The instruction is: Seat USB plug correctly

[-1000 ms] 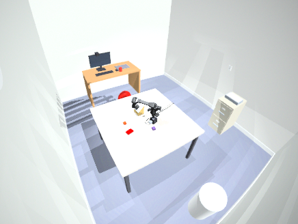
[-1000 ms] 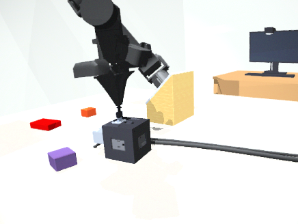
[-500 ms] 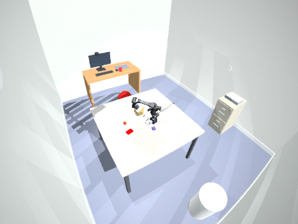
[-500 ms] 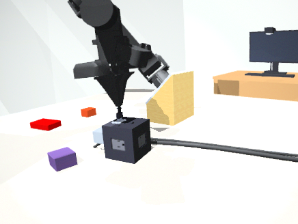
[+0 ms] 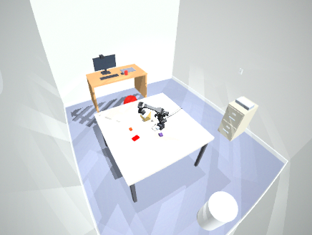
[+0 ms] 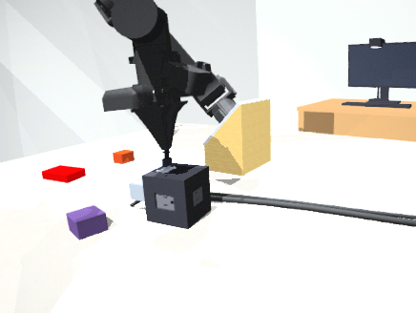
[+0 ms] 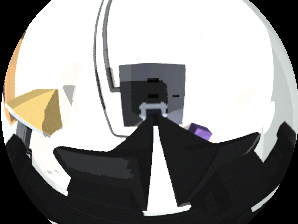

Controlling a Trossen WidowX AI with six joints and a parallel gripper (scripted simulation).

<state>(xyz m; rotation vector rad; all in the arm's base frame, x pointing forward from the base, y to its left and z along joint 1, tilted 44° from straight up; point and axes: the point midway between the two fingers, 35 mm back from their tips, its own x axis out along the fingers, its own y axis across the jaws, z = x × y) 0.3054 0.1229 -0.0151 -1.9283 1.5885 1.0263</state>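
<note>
Now: gripper tip 20 mm above the USB plug. Round my gripper tip: flat red block: 380 mm to the right, 100 mm below, 20 mm ahead; purple block: 120 mm ahead, 90 mm below, 60 mm to the right; socket: 40 mm below.
</note>
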